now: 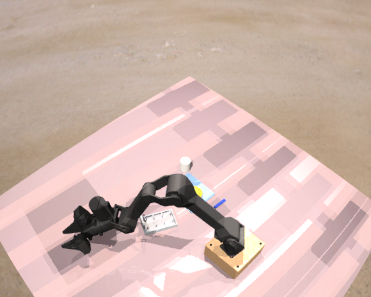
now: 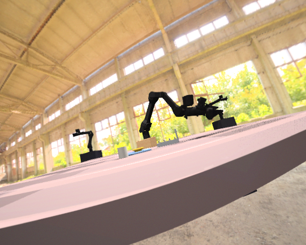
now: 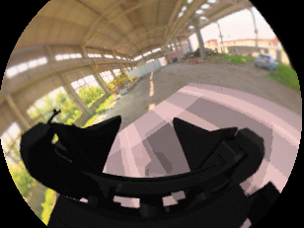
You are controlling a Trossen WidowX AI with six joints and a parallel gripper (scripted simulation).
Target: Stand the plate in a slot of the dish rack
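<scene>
My gripper tip is 50 mm past the yellow plate, 540 mm to the left of it and 110 mm above it. Round my gripper tip: dish rack: 70 mm behind, 350 mm to the right, 110 mm below; then blue spoon: 140 mm behind, 570 mm to the right, 120 mm below; then cup: 80 mm ahead, 600 mm to the right, 100 mm below.
</scene>
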